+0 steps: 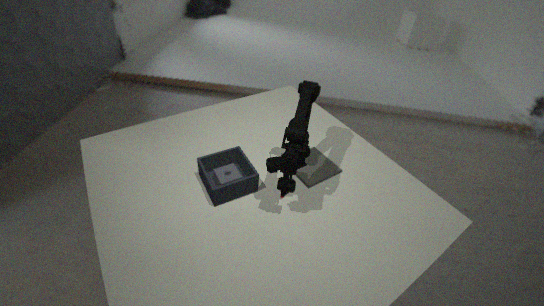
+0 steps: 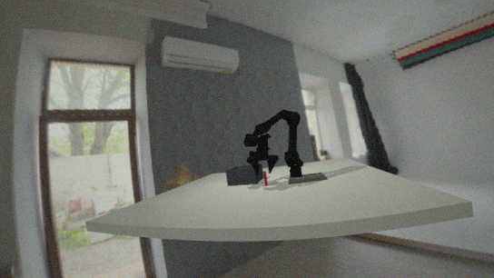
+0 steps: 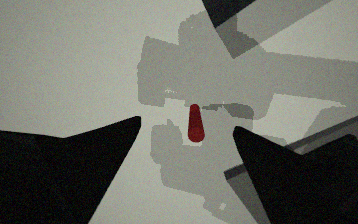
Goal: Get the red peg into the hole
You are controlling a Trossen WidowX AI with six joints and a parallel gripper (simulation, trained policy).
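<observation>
The red peg is 1 cm behind my gripper tip, 1 cm to the right of it and 3 cm below it. Round my gripper tip: grey plate (15 cm ahead, 18 cm to the right, 2 cm below); then dark box (15 cm ahead, 18 cm to the right, 4 cm below).
</observation>
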